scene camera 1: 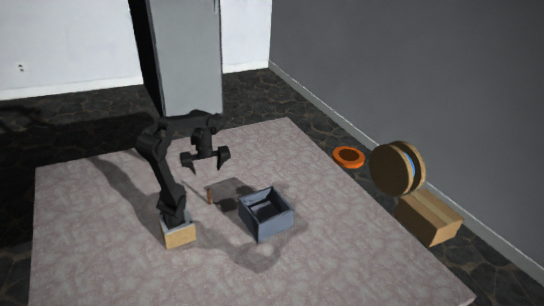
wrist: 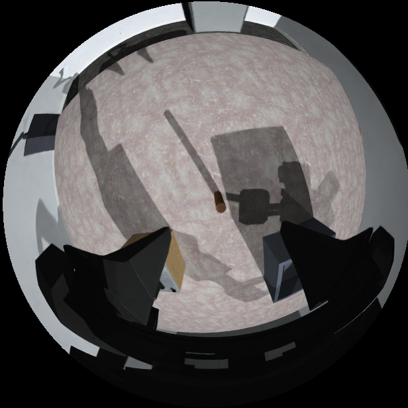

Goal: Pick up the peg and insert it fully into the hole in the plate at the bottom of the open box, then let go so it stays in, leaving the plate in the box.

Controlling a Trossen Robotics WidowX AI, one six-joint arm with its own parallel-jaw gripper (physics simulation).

my gripper: scene camera 1; wrist
blue-grey box: scene camera 1; wrist
same spot on my gripper: (wrist: 325,265) = (scene camera 1: 218,158)
same spot on blue-grey box: (wrist: 275,254) = (scene camera 1: 238,203)
